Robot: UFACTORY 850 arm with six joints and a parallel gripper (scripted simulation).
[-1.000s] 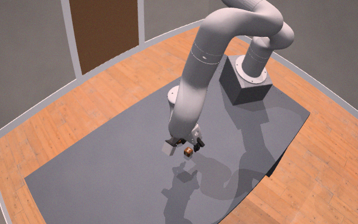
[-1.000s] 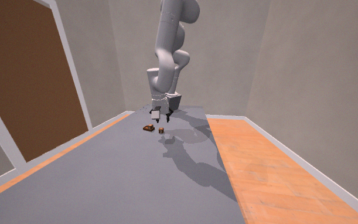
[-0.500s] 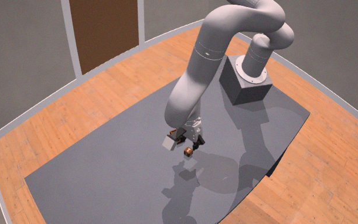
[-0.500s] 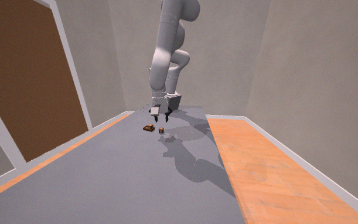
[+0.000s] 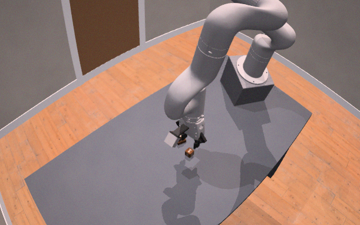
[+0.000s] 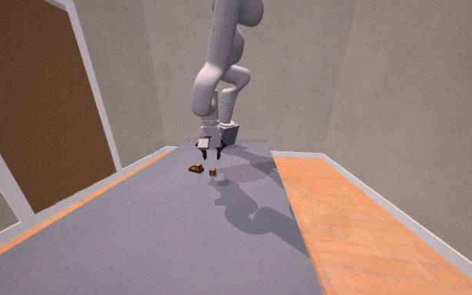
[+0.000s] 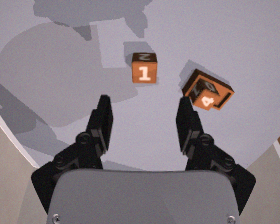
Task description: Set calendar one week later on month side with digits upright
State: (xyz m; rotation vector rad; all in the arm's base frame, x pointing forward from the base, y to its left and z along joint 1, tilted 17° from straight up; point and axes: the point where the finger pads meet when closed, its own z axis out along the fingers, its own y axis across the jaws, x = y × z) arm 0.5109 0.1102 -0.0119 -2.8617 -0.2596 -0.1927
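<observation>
The number cube lies 9 cm below my hand. The rest, counted from my hand: brown wooden calendar tray 2 cm behind, 11 cm to the right, 10 cm below.
</observation>
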